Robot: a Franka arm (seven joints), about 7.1 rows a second.
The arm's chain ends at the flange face. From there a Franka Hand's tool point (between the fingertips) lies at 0.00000 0.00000 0.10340 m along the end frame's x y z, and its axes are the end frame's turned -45 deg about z.
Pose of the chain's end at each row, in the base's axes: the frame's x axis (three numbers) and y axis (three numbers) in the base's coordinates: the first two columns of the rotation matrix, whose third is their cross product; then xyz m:
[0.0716 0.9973 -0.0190 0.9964 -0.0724 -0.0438 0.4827 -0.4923 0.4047]
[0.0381 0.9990 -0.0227 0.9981 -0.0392 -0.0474 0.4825 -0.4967 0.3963]
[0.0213 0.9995 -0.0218 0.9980 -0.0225 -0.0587 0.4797 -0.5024 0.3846]
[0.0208 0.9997 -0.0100 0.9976 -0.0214 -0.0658 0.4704 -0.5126 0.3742]
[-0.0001 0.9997 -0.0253 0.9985 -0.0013 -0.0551 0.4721 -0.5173 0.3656]
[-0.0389 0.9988 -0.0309 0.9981 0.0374 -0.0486 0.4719 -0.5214 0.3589]
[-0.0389 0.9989 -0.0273 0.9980 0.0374 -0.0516 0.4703 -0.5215 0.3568]
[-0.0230 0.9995 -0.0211 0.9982 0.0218 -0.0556 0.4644 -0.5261 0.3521]
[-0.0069 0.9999 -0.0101 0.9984 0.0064 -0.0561 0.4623 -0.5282 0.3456]
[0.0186 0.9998 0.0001 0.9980 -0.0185 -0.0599 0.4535 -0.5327 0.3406]
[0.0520 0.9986 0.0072 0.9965 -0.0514 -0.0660 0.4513 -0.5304 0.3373]
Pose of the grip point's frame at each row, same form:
[-0.6539 0.7564 0.0175 0.7552 0.6540 -0.0444 0.4780 -0.4939 0.3014]
[-0.6788 0.7341 0.0175 0.7327 0.6787 -0.0496 0.4775 -0.4989 0.2930]
[-0.6906 0.7227 0.0261 0.7208 0.6908 -0.0569 0.4736 -0.5045 0.2814]
[-0.6907 0.7220 0.0395 0.7201 0.6918 -0.0536 0.4636 -0.5135 0.2710]
[-0.7061 0.7078 0.0211 0.7060 0.7060 -0.0569 0.4664 -0.5199 0.2624]
[-0.7333 0.6798 0.0125 0.6783 0.7327 -0.0562 0.4670 -0.5248 0.2557]
[-0.7332 0.6799 0.0172 0.6782 0.7328 -0.0558 0.4651 -0.5245 0.2536]
[-0.7221 0.6913 0.0244 0.6896 0.7222 -0.0542 0.4587 -0.5284 0.2489]
[-0.7109 0.7025 0.0325 0.7011 0.7116 -0.0468 0.4565 -0.5293 0.2424]
[-0.6925 0.7200 0.0424 0.7188 0.6939 -0.0423 0.4473 -0.5326 0.2374]
[-0.6679 0.7425 0.0518 0.7414 0.6698 -0.0416 0.4445 -0.5293 0.2341]

